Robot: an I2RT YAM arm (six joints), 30 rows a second.
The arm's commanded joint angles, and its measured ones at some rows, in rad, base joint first. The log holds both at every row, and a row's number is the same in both.
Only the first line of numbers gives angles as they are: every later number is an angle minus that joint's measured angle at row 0.
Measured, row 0: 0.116, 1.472, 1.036, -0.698, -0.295, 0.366
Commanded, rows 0 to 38: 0.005, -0.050, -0.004, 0.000, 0.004, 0.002; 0.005, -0.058, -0.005, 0.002, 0.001, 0.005; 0.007, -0.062, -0.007, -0.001, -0.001, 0.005; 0.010, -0.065, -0.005, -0.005, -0.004, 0.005; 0.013, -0.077, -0.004, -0.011, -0.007, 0.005; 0.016, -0.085, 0.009, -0.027, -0.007, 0.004; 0.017, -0.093, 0.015, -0.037, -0.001, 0.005; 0.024, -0.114, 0.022, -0.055, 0.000, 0.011; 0.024, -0.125, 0.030, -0.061, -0.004, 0.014; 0.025, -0.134, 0.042, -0.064, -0.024, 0.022; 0.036, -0.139, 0.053, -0.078, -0.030, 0.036; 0.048, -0.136, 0.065, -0.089, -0.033, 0.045; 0.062, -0.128, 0.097, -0.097, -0.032, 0.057; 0.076, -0.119, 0.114, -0.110, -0.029, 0.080; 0.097, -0.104, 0.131, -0.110, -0.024, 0.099; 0.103, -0.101, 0.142, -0.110, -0.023, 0.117; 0.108, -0.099, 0.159, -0.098, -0.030, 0.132; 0.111, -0.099, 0.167, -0.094, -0.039, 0.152; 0.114, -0.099, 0.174, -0.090, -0.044, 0.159; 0.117, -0.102, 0.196, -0.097, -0.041, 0.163; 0.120, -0.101, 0.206, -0.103, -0.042, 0.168; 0.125, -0.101, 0.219, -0.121, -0.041, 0.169; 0.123, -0.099, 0.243, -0.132, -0.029, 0.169; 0.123, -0.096, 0.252, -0.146, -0.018, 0.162; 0.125, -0.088, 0.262, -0.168, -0.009, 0.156; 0.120, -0.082, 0.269, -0.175, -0.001, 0.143; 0.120, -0.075, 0.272, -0.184, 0.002, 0.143; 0.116, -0.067, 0.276, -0.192, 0.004, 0.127; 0.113, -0.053, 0.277, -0.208, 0.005, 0.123; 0.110, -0.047, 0.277, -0.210, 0.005, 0.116; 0.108, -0.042, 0.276, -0.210, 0.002, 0.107; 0.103, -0.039, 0.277, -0.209, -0.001, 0.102; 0.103, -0.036, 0.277, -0.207, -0.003, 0.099; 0.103, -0.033, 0.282, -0.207, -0.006, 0.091; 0.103, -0.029, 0.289, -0.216, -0.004, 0.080; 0.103, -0.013, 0.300, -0.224, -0.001, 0.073; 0.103, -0.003, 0.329, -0.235, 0.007, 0.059; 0.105, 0.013, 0.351, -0.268, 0.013, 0.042; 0.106, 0.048, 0.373, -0.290, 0.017, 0.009
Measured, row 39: 0.104, 0.008, 0.273, -0.233, 0.008, 0.083
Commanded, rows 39 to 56: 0.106, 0.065, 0.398, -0.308, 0.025, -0.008; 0.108, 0.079, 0.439, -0.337, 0.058, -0.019; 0.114, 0.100, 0.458, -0.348, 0.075, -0.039; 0.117, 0.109, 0.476, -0.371, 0.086, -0.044; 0.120, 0.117, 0.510, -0.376, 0.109, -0.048; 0.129, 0.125, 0.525, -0.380, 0.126, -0.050; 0.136, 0.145, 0.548, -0.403, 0.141, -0.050; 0.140, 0.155, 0.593, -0.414, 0.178, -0.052; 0.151, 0.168, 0.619, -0.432, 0.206, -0.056; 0.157, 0.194, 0.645, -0.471, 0.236, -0.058; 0.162, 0.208, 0.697, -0.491, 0.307, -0.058; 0.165, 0.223, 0.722, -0.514, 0.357, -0.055; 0.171, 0.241, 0.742, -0.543, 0.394, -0.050; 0.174, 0.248, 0.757, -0.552, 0.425, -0.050; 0.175, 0.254, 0.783, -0.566, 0.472, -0.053; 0.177, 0.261, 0.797, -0.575, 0.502, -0.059; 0.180, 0.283, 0.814, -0.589, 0.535, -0.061; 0.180, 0.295, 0.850, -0.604, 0.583, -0.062
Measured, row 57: 0.178, 0.269, 0.756, -0.522, 0.394, -0.040
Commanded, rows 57 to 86: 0.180, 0.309, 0.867, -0.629, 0.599, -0.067; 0.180, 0.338, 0.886, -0.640, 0.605, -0.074; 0.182, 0.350, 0.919, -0.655, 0.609, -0.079; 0.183, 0.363, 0.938, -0.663, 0.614, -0.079; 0.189, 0.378, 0.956, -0.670, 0.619, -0.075; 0.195, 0.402, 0.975, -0.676, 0.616, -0.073; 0.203, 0.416, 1.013, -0.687, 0.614, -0.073; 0.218, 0.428, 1.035, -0.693, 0.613, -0.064; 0.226, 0.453, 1.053, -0.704, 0.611, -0.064; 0.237, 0.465, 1.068, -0.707, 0.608, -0.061; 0.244, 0.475, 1.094, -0.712, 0.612, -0.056; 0.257, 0.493, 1.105, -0.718, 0.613, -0.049; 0.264, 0.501, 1.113, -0.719, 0.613, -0.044; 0.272, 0.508, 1.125, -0.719, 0.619, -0.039; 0.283, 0.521, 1.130, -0.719, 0.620, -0.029; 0.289, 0.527, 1.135, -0.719, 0.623, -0.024; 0.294, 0.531, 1.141, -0.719, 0.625, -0.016; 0.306, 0.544, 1.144, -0.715, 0.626, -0.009; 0.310, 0.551, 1.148, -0.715, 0.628, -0.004; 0.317, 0.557, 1.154, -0.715, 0.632, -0.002; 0.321, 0.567, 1.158, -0.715, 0.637, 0.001; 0.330, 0.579, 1.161, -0.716, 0.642, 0.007; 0.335, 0.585, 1.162, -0.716, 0.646, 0.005; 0.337, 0.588, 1.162, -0.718, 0.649, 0.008; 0.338, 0.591, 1.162, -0.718, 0.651, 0.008; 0.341, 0.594, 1.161, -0.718, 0.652, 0.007; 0.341, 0.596, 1.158, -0.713, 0.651, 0.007; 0.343, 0.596, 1.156, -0.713, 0.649, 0.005; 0.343, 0.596, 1.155, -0.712, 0.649, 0.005; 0.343, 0.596, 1.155, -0.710, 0.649, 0.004
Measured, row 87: 0.337, 0.600, 1.113, -0.641, 0.627, -0.008
